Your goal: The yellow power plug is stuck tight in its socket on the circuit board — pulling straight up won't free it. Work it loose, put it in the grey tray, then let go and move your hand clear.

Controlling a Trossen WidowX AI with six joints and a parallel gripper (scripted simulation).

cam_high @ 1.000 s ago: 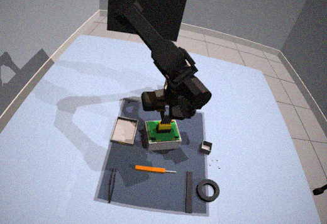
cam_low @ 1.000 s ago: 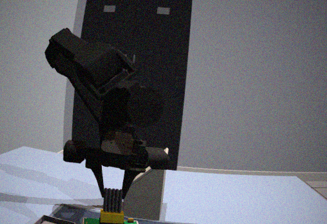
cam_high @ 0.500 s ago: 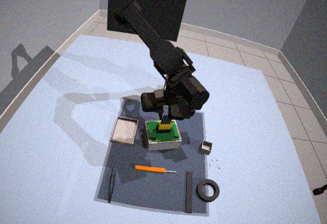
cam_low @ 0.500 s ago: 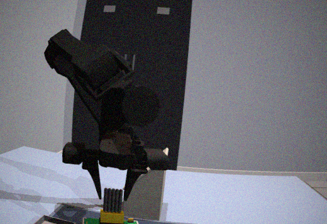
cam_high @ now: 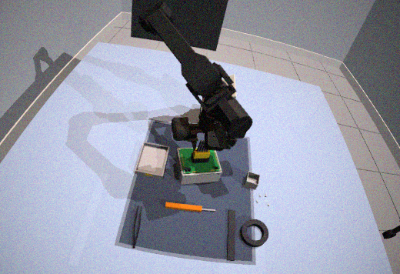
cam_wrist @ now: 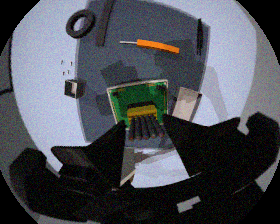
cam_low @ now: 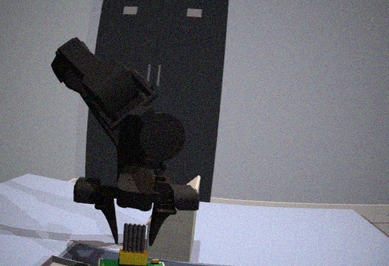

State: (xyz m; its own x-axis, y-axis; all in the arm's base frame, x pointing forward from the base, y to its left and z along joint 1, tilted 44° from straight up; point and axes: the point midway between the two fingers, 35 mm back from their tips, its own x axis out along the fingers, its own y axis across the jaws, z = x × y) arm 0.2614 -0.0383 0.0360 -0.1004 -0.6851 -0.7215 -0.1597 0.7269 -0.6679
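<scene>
Right now the yellow power plug is 20 mm below my gripper tip. Also, from my gripper tip: dark mat: 50 mm ahead, 10 mm to the right, 110 mm below; then grey tray: 20 mm behind, 140 mm to the right, 110 mm below; then black bar: 210 mm ahead, 90 mm to the left, 110 mm below.
</scene>
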